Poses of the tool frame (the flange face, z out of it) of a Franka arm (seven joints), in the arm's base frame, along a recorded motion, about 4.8 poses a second.
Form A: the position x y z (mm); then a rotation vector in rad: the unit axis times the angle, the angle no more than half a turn.
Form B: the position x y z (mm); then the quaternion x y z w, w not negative. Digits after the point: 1 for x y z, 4 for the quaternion.
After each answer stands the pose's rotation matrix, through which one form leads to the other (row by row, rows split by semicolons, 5 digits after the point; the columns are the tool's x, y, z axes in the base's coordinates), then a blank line. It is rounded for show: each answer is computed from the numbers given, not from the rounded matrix.
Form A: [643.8, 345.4, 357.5, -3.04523, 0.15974, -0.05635]
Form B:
[643.8, 345.4, 357.5, -0.9974, 0.0523, -0.0185, 0.0458]
0.99384 -0.10268 0.04161; -0.10606 -0.99033 0.08945; 0.03202 -0.09332 -0.99512

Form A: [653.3, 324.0, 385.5, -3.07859, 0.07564, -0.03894]
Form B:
[653.3, 324.0, 385.5, -0.9991, 0.0245, -0.0126, 0.0309]
0.99848 -0.04827 0.02677; -0.04984 -0.99688 0.06114; 0.02374 -0.06238 -0.99777

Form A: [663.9, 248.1, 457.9, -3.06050, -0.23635, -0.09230]
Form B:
[663.9, 248.1, 457.9, -0.9960, -0.0769, -0.0300, 0.0353]
0.98636 0.15533 0.05440; 0.15109 -0.98568 0.07491; 0.06526 -0.06567 -0.99570

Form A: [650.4, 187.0, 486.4, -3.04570, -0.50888, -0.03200]
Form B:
[650.4, 187.0, 486.4, -0.9859, -0.1647, -0.0104, 0.0268]
0.94551 0.32537 0.01161; 0.32427 -0.94430 0.05616; 0.02924 -0.04933 -0.99835

